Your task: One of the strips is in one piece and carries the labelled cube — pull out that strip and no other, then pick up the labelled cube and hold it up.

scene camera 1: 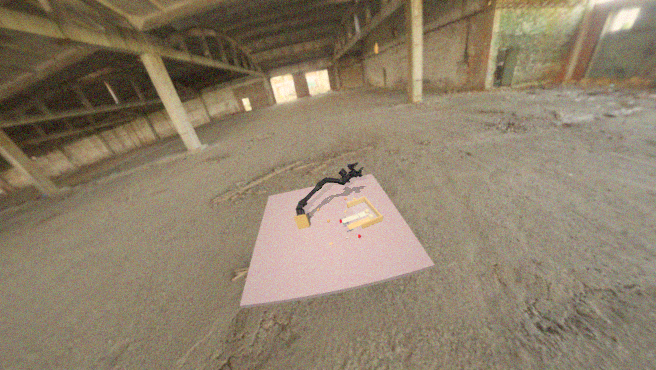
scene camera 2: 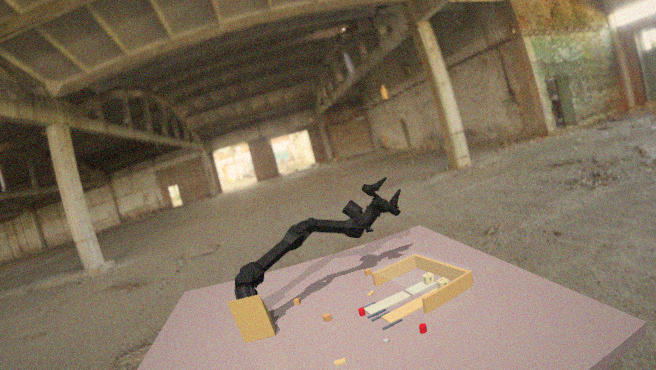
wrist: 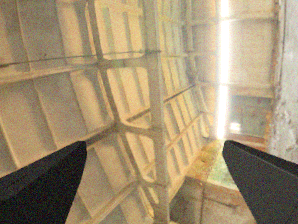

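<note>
The wrist view has my gripper in it too, and that gripper is open and holding nothing. There's a wooden frame here as well.
</note>
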